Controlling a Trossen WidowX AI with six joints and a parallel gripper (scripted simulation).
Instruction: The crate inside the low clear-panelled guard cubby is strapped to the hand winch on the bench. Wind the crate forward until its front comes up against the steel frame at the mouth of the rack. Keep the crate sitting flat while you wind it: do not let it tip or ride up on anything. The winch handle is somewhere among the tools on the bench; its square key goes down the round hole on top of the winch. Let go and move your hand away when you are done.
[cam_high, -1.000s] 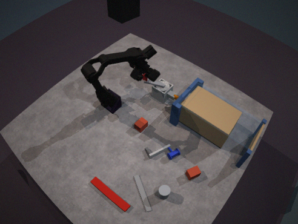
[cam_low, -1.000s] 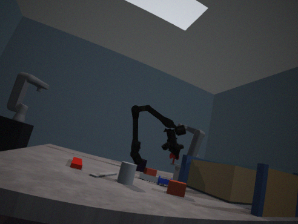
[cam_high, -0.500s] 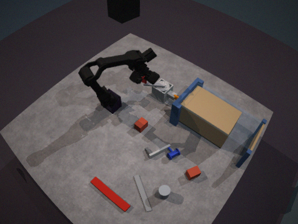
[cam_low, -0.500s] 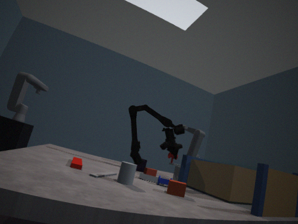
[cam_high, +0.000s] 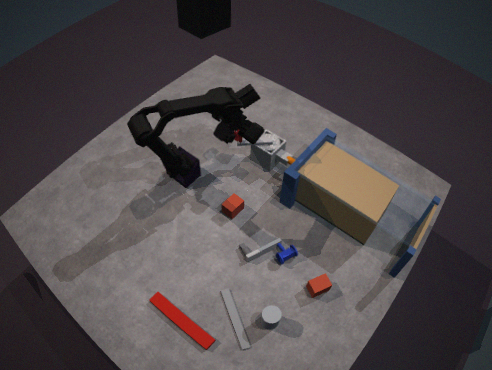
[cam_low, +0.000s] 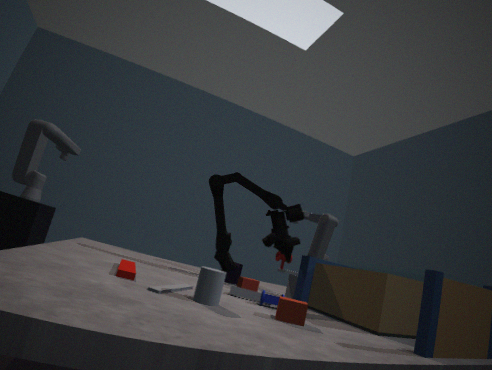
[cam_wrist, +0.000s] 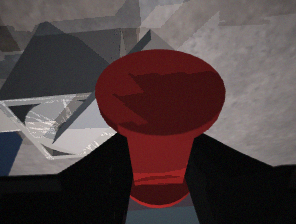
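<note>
The winch handle with red knob is 20 mm ahead of my gripper tip, 10 mm to the left of it and 30 mm below it. Also, from my gripper tip: blue t-shaped piece (370 mm ahead, 180 mm to the right, 120 mm below); grey strip (430 mm ahead, 440 mm to the right, 130 mm below); grey winch (50 mm ahead, 50 mm to the left, 100 mm below).
</note>
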